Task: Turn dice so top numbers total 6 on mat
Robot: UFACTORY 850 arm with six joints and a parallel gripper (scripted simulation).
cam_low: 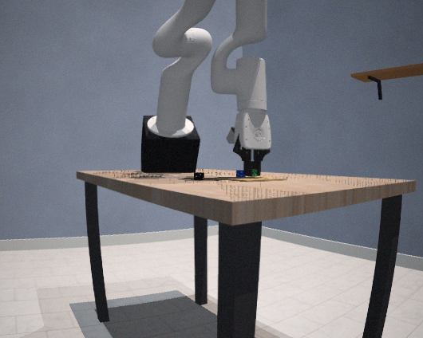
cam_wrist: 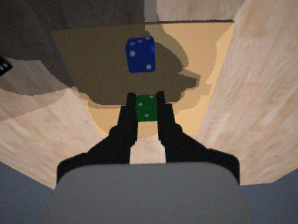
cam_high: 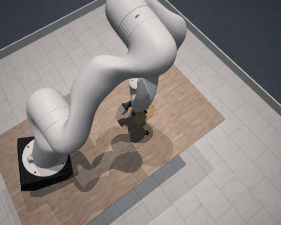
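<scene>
My hand is 1 cm above the green die. The rest, counted from my hand: blue die: 5 cm behind, 2 cm below, 1 cm to the right; then black die: 14 cm to the right, 3 cm behind, 2 cm below; then tan mat: 3 cm below.
</scene>
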